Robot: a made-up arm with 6 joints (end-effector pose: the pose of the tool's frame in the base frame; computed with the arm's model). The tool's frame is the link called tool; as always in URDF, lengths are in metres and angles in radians. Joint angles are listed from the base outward.
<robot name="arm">
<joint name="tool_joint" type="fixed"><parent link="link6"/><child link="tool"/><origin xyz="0 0 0" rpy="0 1.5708 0"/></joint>
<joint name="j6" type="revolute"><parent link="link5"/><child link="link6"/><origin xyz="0 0 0.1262" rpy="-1.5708 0 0"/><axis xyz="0 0 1"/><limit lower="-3.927" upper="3.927"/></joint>
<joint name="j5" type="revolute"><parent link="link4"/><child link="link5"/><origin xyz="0 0 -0.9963" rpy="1.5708 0 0"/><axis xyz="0 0 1"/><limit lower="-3.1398" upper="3.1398"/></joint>
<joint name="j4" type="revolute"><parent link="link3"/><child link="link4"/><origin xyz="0 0 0" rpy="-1.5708 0 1.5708"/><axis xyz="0 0 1"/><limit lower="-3.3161" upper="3.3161"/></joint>
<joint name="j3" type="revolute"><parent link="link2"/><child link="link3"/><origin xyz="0 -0.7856 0" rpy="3.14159 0 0"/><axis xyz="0 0 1"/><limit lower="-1.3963" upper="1.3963"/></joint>
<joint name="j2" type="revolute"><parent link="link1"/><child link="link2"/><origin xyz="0 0 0" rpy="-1.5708 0 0"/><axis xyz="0 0 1"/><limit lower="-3.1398" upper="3.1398"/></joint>
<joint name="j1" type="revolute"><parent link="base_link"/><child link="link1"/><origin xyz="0 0 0.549"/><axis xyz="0 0 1"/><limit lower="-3.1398" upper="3.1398"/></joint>
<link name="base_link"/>
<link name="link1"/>
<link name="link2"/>
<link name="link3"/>
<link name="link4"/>
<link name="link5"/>
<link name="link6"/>
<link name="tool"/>
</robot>
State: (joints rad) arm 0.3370 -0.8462 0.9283 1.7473 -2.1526 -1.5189
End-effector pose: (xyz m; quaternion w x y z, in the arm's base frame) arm -0.8675 -0.2805 2.0203 0.3517 0.7049 -0.2860 -0.5455
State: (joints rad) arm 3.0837 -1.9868 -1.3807 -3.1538 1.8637 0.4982
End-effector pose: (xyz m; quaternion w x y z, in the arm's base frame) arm -0.1065 -0.1202 0.8004 0.5741 -0.1278 0.7883 0.1809
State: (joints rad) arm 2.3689 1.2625 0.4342 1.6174 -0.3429 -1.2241
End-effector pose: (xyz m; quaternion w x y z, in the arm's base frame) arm -1.0889 1.0534 0.1386 0.4008 -0.4738 -0.0708 0.7809
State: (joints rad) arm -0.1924 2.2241 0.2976 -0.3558 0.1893 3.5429
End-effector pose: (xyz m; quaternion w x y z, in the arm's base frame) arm 0.2087 -0.1612 -0.8471 0.0323 -0.6372 0.0628 0.7675
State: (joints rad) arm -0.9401 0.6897 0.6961 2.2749 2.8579 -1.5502
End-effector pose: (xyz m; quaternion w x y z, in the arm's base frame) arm 0.9479 -1.1597 1.2576 0.5412 0.1027 0.3195 0.7710
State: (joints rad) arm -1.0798 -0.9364 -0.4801 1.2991 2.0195 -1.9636
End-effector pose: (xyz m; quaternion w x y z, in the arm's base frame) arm 0.0682 -0.1994 1.5628 0.8736 -0.0518 -0.0434 0.4820
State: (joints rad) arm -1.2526 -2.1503 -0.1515 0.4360 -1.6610 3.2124
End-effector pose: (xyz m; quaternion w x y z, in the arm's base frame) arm -0.4588 1.0274 1.0031 0.0745 0.6550 -0.7389 0.1394
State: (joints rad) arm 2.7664 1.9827 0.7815 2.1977 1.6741 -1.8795
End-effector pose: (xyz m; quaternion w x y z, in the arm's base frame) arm -1.1205 0.3617 -0.6576 0.5297 0.5850 -0.4033 -0.4632
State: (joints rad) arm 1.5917 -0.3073 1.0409 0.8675 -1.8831 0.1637
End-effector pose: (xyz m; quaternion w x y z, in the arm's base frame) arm 0.0839 -0.1098 2.2908 0.8963 -0.2322 0.1535 0.3452
